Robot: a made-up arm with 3 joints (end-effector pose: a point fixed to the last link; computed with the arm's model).
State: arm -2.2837 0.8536 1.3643
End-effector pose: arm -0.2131 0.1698 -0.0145 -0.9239 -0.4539 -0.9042
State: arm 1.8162 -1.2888 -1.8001
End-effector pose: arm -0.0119 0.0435 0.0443 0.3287 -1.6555 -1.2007
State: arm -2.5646 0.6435 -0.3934
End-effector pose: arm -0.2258 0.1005 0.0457 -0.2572 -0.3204 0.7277
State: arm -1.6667 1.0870 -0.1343
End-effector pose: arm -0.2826 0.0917 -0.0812 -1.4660 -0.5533 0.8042
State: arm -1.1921 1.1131 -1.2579
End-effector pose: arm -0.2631 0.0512 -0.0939 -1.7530 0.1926 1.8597
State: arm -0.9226 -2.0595 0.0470
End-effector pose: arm -0.1849 -0.0216 -0.2248 1.3725 -0.5995 1.1913
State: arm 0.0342 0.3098 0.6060
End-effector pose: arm -0.1196 -0.1302 -0.1614 -1.5077 -1.9856 1.1099
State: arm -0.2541 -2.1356 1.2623
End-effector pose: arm -0.1310 -0.0848 -0.1623 0.3069 0.1126 0.7337
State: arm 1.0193 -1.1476 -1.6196
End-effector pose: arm 0.0055 -0.0353 -0.0035 0.3408 -0.9129 -1.9235
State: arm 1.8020 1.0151 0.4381
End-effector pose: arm -0.0057 -0.0744 0.0941 0.5684 1.1158 -0.3918
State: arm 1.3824 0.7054 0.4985
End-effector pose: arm -0.0049 -0.1227 0.0352 1.0134 1.4193 -0.7864
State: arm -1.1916 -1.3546 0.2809
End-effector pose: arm -0.2199 0.0047 -0.1861 0.7738 -0.7817 0.8724
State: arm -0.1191 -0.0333 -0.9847
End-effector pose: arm -0.1286 -0.0964 -0.0983 1.6091 0.4717 -2.5211
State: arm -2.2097 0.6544 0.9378
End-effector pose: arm -0.2390 0.1555 -0.0212 -0.7363 -0.4789 -0.4605
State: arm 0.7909 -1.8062 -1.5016
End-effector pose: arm 0.0458 -0.0696 -0.0572 -0.4651 -0.5602 -2.4276
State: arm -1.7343 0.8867 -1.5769
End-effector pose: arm -0.2333 0.0789 -0.0234 -0.8450 0.1232 2.2044
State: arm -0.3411 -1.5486 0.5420
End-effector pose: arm -0.1321 -0.1001 -0.1787 0.2818 -0.5688 1.3151
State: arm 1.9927 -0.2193 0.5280
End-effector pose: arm -0.0368 -0.0301 0.1110 1.1760 0.8319 -1.3985
